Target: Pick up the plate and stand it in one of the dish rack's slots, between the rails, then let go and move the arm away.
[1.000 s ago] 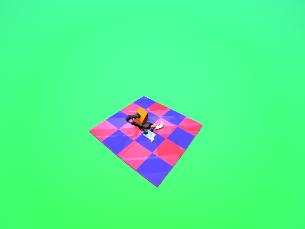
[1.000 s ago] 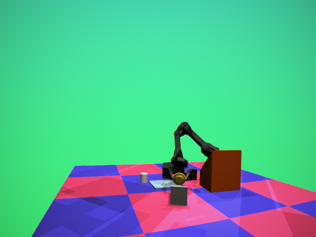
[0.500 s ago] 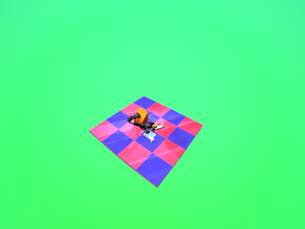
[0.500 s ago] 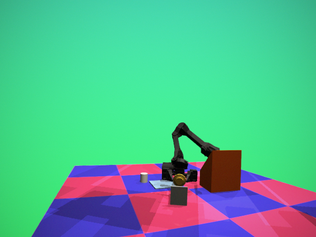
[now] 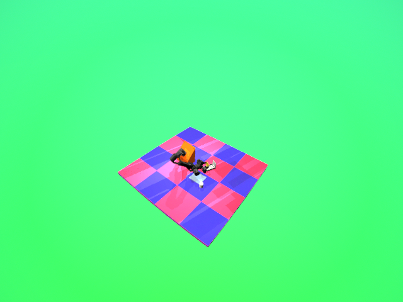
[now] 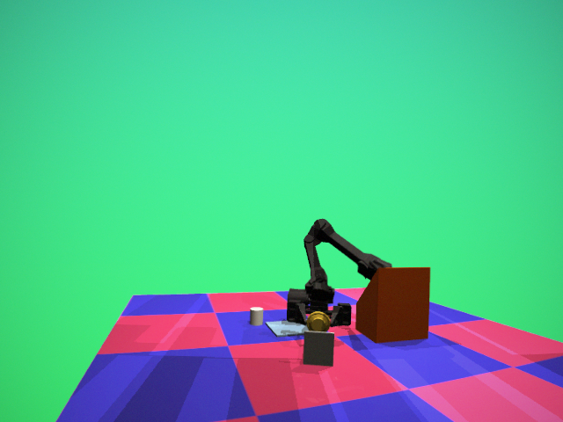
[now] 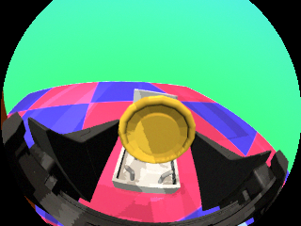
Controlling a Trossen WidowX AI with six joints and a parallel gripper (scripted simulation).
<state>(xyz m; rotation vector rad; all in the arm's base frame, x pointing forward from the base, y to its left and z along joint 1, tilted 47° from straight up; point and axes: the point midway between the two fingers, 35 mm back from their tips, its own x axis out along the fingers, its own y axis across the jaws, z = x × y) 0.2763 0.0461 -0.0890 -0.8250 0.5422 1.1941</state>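
Right now the dish rack is 1 cm ahead of my gripper tip, 3 cm to the left of it and 5 cm below it. Also, from my gripper tip: plate 1 cm to the right; then pale blue mat 3 cm ahead, 18 cm to the right, 7 cm below; then blue utensil 7 cm behind, 22 cm to the right, 7 cm below.
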